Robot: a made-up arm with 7 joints.
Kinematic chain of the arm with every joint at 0, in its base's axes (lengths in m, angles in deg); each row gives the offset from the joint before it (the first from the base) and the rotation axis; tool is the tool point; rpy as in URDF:
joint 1: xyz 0 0 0.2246 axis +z
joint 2: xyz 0 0 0 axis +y
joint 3: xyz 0 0 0.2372 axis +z
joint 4: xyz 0.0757 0 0 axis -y
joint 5: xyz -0.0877 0 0.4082 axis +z
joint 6: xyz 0 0 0 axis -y
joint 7: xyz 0.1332 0 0 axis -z
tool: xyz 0 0 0 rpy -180 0 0
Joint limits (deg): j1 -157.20..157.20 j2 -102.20..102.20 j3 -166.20..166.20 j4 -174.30..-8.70 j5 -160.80..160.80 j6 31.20..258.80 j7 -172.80..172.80
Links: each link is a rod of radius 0.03 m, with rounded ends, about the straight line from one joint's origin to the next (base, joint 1, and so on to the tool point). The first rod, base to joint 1, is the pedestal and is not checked.
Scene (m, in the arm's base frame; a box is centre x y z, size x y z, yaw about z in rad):
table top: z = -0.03
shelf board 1: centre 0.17 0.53 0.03 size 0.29 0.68 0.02 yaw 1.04
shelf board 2: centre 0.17 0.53 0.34 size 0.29 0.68 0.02 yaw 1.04
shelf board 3: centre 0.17 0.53 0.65 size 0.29 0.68 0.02 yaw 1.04
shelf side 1: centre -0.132 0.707 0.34 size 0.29 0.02 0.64 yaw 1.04
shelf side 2: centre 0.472 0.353 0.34 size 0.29 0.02 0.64 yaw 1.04
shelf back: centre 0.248 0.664 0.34 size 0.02 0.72 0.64 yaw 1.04
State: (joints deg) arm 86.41 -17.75 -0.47 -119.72 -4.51 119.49 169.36
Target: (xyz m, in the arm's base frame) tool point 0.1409 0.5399 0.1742
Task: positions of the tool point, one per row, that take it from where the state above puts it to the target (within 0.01 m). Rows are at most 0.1 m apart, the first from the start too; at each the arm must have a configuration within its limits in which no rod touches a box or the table.
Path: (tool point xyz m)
1: -0.0152 0.4773 0.5308
2: -0.0535 0.4107 0.5303
3: -0.0799 0.3493 0.5146
4: -0.0582 0.3776 0.4437
5: -0.0367 0.3876 0.3693
6: -0.0173 0.3793 0.2964
7: -0.0016 0.3542 0.2300
8: 0.0092 0.3155 0.1742
9: 0.0316 0.3786 0.1875
10: 0.0625 0.4398 0.1924
11: 0.0999 0.4948 0.1881
12: 0.1409 0.5399 0.1742

